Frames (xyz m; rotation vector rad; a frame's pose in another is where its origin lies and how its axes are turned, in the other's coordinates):
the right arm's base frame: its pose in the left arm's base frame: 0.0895 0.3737 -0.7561 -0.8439 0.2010 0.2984
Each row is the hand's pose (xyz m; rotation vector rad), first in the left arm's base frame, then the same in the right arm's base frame.
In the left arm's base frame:
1: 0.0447 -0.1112 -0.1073 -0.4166 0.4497 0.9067
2: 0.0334 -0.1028 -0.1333 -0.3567 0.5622 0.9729
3: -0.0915 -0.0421 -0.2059 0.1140 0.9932 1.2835
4: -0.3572 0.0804 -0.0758 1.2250 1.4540 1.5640
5: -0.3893 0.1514 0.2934 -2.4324 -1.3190 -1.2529
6: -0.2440 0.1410 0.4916 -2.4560 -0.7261 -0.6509
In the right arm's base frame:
1: -0.3180 -0.7445 0.0511 0.3262 -0.0783 0.6789
2: -0.3195 -0.7172 0.0399 0.3747 -0.0115 0.7916
3: -0.4049 -0.5860 0.0317 0.7375 0.1995 1.3274
4: -0.6705 -0.5110 0.1940 1.5766 0.4235 2.0749
5: -0.7955 -0.7151 0.4858 -1.9349 -0.2988 -1.6998
6: -0.7185 -0.9098 0.6149 -1.7254 -0.0855 -1.0642

